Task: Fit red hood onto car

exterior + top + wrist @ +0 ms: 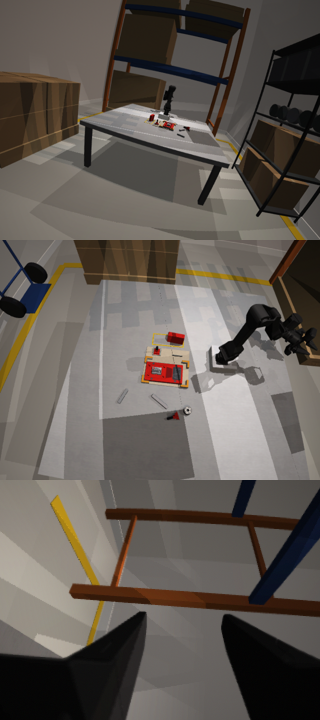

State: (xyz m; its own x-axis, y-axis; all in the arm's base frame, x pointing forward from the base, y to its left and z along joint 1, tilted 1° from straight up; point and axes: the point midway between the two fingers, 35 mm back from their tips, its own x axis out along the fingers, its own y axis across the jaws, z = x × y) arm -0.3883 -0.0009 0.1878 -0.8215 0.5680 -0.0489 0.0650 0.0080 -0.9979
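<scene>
Now: gripper tip 67 cm short of the red hood, 15 cm to the left of it and 21 cm above it. From my gripper tip the other things lie so: grey engine block (77 cm ahead, 6 cm to the left, 22 cm below).
</scene>
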